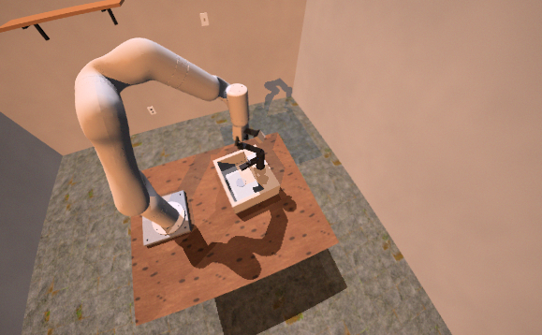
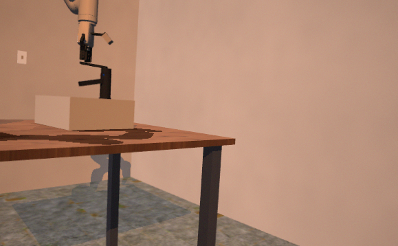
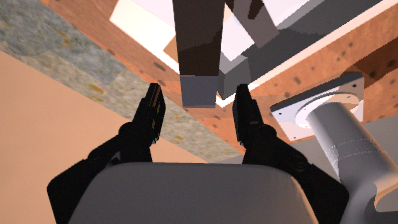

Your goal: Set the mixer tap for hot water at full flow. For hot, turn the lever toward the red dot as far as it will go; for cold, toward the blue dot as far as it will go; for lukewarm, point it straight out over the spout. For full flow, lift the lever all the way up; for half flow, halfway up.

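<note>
Now: the lever 3 cm ahead of my hand, 2 cm to the right of it and 3 cm below it. Also, from my hand: sink basin (3 cm behind, 8 cm to the right, 27 cm below).
</note>
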